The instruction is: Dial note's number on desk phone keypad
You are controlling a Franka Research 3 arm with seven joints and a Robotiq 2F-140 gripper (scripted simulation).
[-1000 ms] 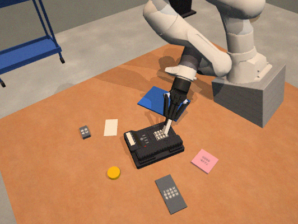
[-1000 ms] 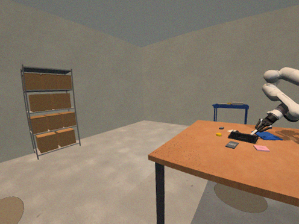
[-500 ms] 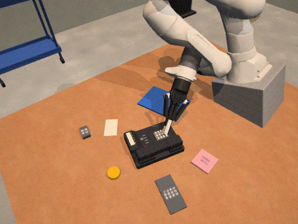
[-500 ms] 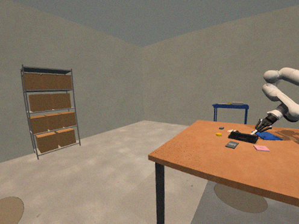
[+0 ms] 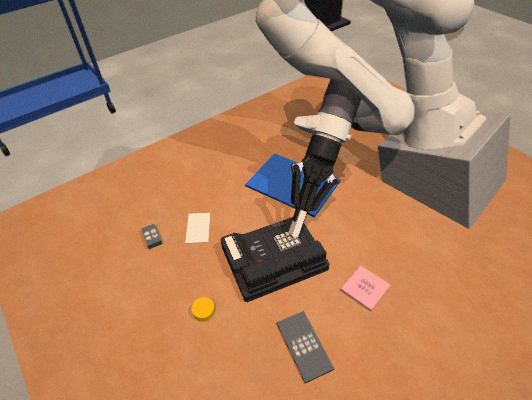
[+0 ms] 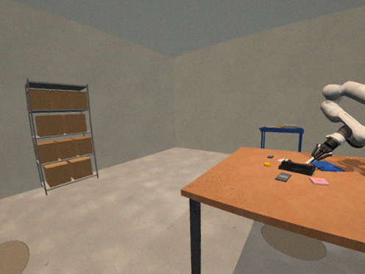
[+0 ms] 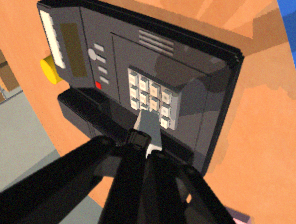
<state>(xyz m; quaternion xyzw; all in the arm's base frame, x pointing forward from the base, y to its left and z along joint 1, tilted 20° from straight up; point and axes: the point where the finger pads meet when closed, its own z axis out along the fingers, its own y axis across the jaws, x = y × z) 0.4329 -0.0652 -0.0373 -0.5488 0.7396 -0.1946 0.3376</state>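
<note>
Now: hand 9 cm short of the handset, 6 cm to the right of it and 3 cm above it. The rest, counted from my hand: cream card: 20 cm to the right, 18 cm ahead, 7 cm below; then blue pad: 16 cm to the right, 12 cm behind, 7 cm below; then grey keypad slab: 22 cm to the left, 17 cm ahead, 7 cm below.
</note>
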